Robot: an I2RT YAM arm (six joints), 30 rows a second.
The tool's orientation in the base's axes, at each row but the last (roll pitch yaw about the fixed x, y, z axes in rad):
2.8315, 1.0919, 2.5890
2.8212, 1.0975, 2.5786
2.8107, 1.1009, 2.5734
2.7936, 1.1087, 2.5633
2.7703, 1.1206, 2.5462
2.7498, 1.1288, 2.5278
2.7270, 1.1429, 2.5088
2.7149, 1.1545, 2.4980
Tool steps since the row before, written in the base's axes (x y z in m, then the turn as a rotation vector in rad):
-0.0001, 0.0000, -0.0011, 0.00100, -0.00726, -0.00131
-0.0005, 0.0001, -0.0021, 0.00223, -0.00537, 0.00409
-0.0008, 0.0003, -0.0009, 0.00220, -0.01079, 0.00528
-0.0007, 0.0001, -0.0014, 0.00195, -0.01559, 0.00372
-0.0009, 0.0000, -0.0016, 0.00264, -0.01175, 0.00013
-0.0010, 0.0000, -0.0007, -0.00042, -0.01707, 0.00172
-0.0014, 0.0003, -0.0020, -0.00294, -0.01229, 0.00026
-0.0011, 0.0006, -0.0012, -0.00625, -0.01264, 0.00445
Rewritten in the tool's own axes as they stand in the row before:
0.0010, -0.0002, 0.0004, -0.00099, -0.00683, 0.00279
0.0021, -0.0003, 0.0004, -0.00581, -0.00393, 0.00119
0.0012, -0.0001, -0.0004, -0.00818, -0.00892, 0.00163
0.0015, -0.0003, -0.0001, -0.00786, -0.01380, 0.00290
0.0018, -0.0005, -0.0002, -0.00394, -0.01053, 0.00432
0.0010, -0.0004, -0.0006, -0.00561, -0.01611, 0.00183
0.0024, -0.0004, -0.0006, -0.00227, -0.01241, -0.00071
0.0016, 0.0001, -0.0007, -0.00512, -0.01285, -0.00522

